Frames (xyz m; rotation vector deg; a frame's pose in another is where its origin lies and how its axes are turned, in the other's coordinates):
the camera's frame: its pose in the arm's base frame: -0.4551 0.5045 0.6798 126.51 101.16 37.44
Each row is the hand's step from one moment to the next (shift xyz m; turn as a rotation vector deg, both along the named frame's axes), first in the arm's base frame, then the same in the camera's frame.
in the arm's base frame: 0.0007 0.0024 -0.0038 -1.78 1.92 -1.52
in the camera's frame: 0.0017 -0.0017 0.0039 1.26 -2.68 0.64
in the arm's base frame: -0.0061 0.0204 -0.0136 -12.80 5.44 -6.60
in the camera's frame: 0.0160 -0.0163 0.0107 1.80 -15.29 0.06
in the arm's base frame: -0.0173 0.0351 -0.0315 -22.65 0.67 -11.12
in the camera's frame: 0.0249 -0.0375 0.0222 -5.36 -24.64 -1.18
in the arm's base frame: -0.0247 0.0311 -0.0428 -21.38 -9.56 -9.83
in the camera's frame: 0.0176 -0.0480 0.0282 -14.77 -20.50 -2.60
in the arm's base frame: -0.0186 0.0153 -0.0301 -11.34 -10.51 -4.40
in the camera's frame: 0.0058 -0.0333 0.0186 -12.94 -9.19 -2.58
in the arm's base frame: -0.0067 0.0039 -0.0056 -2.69 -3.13 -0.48
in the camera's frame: 0.0015 -0.0092 0.0020 -3.57 -1.77 -1.16
